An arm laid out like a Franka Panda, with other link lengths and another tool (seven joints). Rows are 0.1 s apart.
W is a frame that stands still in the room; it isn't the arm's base.
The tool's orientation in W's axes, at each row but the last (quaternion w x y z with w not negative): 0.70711 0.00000 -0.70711 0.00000; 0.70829 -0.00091 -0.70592 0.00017; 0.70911 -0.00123 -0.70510 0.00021; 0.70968 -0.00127 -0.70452 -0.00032; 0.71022 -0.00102 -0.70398 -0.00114; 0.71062 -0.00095 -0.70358 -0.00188; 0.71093 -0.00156 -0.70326 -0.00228
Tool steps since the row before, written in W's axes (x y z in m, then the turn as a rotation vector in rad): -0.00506 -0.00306 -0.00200 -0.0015 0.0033 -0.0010; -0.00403 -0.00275 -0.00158 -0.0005 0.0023 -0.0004; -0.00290 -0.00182 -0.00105 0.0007 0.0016 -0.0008; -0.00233 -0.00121 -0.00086 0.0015 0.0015 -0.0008; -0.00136 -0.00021 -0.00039 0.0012 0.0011 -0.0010; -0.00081 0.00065 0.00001 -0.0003 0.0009 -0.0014; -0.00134 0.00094 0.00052 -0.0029 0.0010 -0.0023
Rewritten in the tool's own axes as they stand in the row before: -0.00200 -0.00306 0.00506 -0.0010 0.0033 0.0015; -0.00160 -0.00275 0.00402 -0.0004 0.0023 0.0005; -0.00107 -0.00182 0.00289 -0.0008 0.0016 -0.0007; -0.00088 -0.00121 0.00232 -0.0008 0.0015 -0.0015; -0.00040 -0.00021 0.00136 -0.0010 0.0011 -0.0012; 0.00000 0.00065 0.00081 -0.0014 0.0009 0.0003; 0.00050 0.00093 0.00135 -0.0023 0.0010 0.0029
